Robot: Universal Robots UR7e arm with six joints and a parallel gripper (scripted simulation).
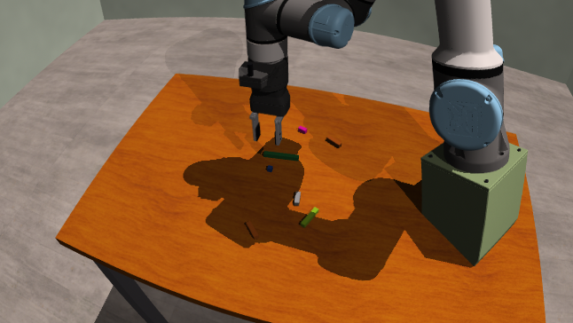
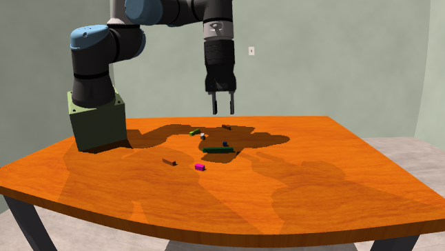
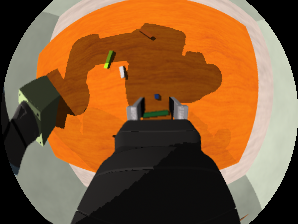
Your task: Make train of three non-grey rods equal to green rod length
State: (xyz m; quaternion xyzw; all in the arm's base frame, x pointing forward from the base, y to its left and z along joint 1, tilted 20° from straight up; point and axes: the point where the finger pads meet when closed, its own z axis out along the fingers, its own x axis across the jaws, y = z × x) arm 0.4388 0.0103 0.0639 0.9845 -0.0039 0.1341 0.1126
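The magenta rod is 150 mm to the right of my hand, 100 mm below it and 40 mm behind it. The rest, counted from my hand: green rod (100 mm below, 50 mm to the right, 10 mm behind); blue rod (100 mm below); grey rod (100 mm below, 80 mm behind, 70 mm to the left).
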